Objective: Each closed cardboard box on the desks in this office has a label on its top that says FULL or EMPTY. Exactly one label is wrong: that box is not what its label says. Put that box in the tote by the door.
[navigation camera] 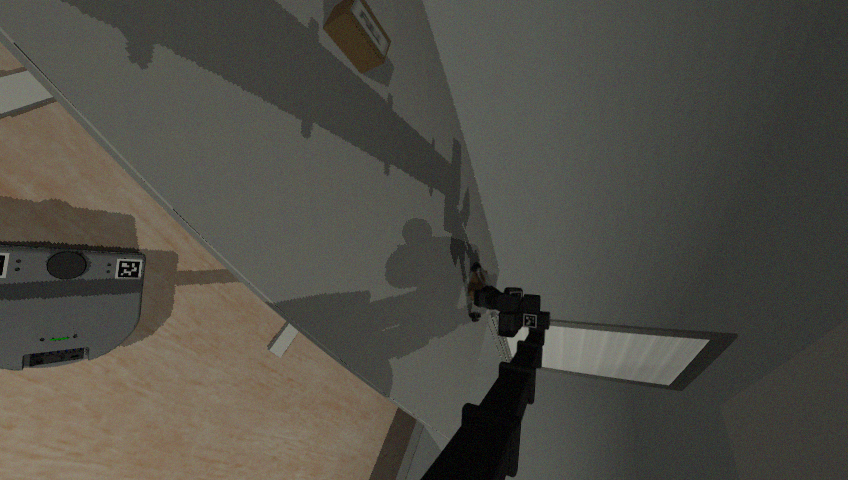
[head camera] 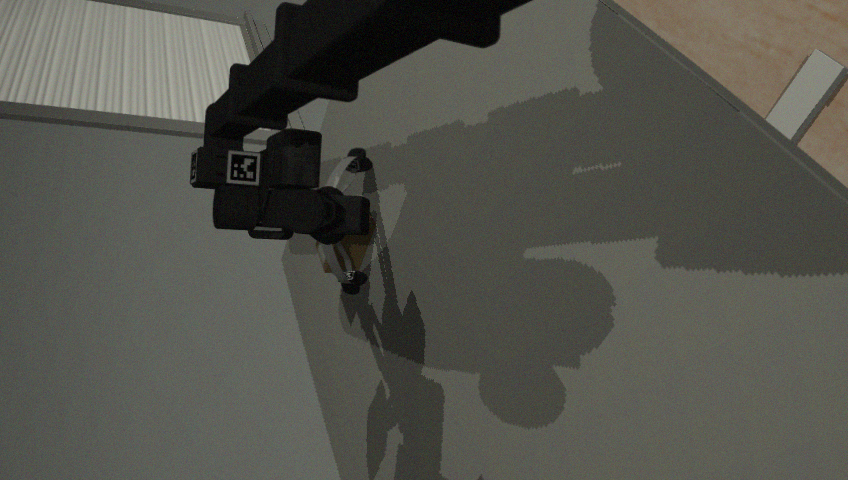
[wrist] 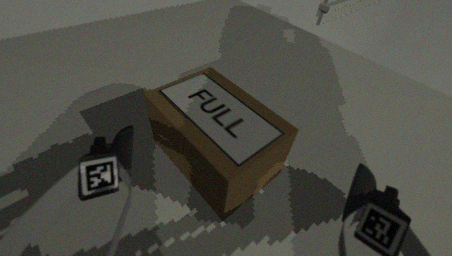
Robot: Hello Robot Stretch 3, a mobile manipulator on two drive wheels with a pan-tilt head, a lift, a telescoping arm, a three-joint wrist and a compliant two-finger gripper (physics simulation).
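Frame: origin at the robot's base, x right, y ahead, z up, level; millimetres.
Seen in the pictures: robot's base, link origin: (navigation camera: pixel 68 264).
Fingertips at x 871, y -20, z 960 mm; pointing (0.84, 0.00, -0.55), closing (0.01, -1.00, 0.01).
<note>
Pixels of each thing's top centre, then the offset from my fingertips to it. "spot": a spot on its surface instead. Level surfaces: height alone.
- brown cardboard box, top centre: (head camera: pixel 327 234) (navigation camera: pixel 486 286) dx +10, dy +21, dz +40 mm
- desk, surface height: dz -10 mm
- second cardboard box, top centre: (navigation camera: pixel 371 28) dx -628, dy +441, dz +40 mm
- wooden floor, surface height: dz -960 mm
- white bar-like piece, surface spot: (head camera: pixel 806 95) (navigation camera: pixel 284 338) spot: dx -111, dy -319, dz -935 mm
A brown cardboard box (head camera: pixel 359 248) (navigation camera: pixel 475 281) (wrist: pixel 200 150) stands on the desk (head camera: pixel 714 356) (navigation camera: pixel 267 178) (wrist: pixel 400 150) near the wall. Its top label (wrist: pixel 222 117) reads FULL in the wrist view. My gripper (head camera: pixel 355 220) (navigation camera: pixel 474 291) (wrist: pixel 239 163) is open, its fingers wide apart. In the wrist view the box lies beyond and between the fingertips, with a gap at each side. In the head camera view the gripper hides much of the box. A second cardboard box (navigation camera: pixel 351 41) stands farther along the desk; its label is too slanted to read. The tote does not show.
A wall (head camera: pixel 148 297) (navigation camera: pixel 624 178) rises behind the desk, with a pale ribbed window panel (head camera: pixel 119 59) (navigation camera: pixel 618 353). My base (navigation camera: pixel 71 309) stands on the wooden floor (head camera: pixel 743 35) (navigation camera: pixel 238 416). A white bar-like piece (head camera: pixel 806 95) (navigation camera: pixel 282 340) shows at the desk's front edge.
</note>
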